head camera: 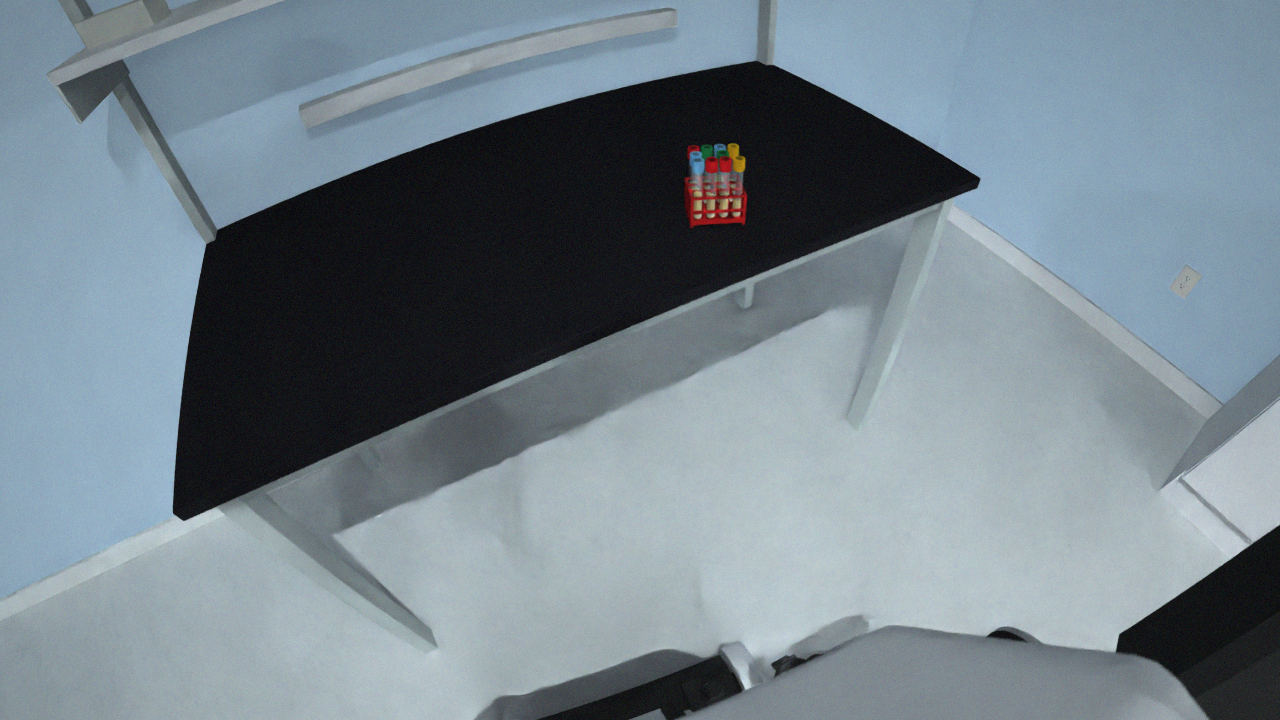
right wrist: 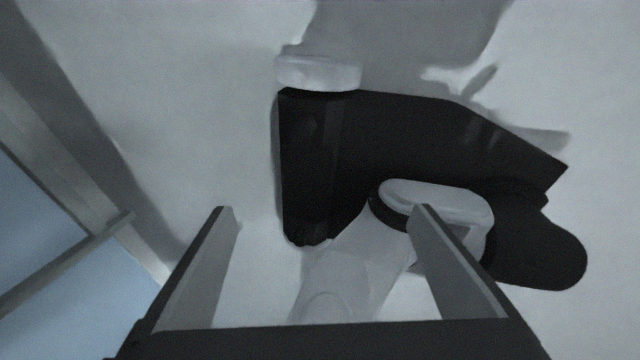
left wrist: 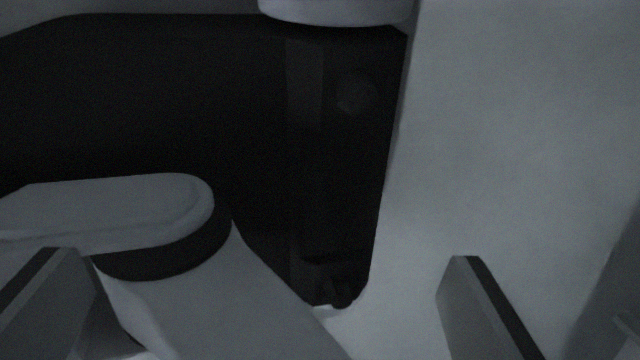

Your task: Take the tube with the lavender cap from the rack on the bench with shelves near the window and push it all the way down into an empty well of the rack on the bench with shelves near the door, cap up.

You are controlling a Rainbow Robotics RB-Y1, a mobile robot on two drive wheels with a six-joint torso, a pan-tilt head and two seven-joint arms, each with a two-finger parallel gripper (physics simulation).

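Frame: origin at the robot's base, x down, y right, z back, level; metres.
Seen in the pictures: left gripper, fingertip midpoint: (left wrist: 272, 272); right gripper, fingertip midpoint: (right wrist: 324, 216).
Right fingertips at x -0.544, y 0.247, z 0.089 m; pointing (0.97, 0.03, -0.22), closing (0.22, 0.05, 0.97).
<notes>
Offsets run from my right fingertips to a thing's top centre. "spot": to the spot under its first point. Level surfaces: height alone.
A red rack {dx -0.427, dy +0.153, dz -0.672 m} (head camera: 716, 222) stands on the black bench top {dx -0.370 m} (head camera: 429, 268), right of its middle in the head camera view. It holds several upright tubes with red, light blue, green and yellow caps. A lavender cap cannot be made out. My left gripper (left wrist: 272, 272) is open, with nothing between its fingers, over the robot's base and the floor. My right gripper (right wrist: 324, 216) is open, with nothing between its fingers, also low over the base and floor. Both grippers are away from the rack. A second rack does not show.
A shelf (head camera: 179, 31) on uprights shows at the top left, with a rail (head camera: 487, 60) on the wall behind the bench. Bench legs {spot: dx +0.041, dy +0.689, dz -0.657 m} (head camera: 897, 313) stand at the front. A white cabinet (head camera: 1239, 465) and a dark surface (head camera: 1208, 617) lie at the right edge.
</notes>
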